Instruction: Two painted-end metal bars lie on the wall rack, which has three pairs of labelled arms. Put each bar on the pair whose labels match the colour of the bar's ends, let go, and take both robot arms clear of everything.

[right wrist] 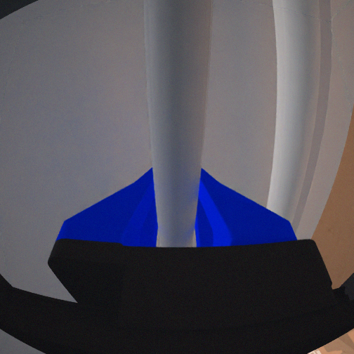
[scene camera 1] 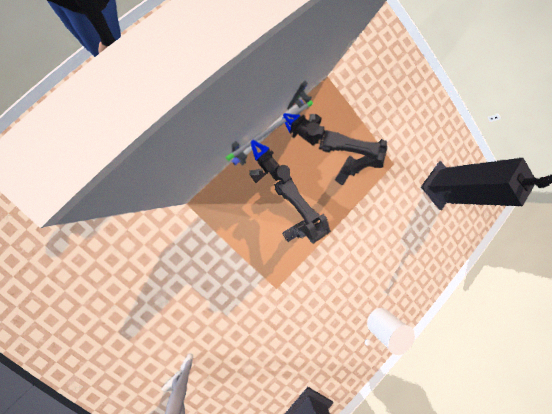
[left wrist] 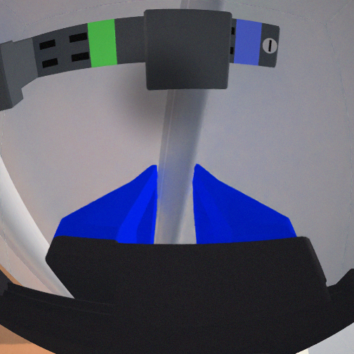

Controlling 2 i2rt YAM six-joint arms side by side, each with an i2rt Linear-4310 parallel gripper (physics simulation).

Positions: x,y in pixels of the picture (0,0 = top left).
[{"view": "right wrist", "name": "right gripper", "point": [176,174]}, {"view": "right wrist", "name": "green-ended bar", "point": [177,47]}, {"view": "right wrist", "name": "grey wall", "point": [82,133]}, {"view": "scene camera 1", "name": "grey wall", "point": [168,168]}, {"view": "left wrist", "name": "left gripper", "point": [174,173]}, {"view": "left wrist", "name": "grey wall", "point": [273,134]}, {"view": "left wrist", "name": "rack bracket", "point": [180,51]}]
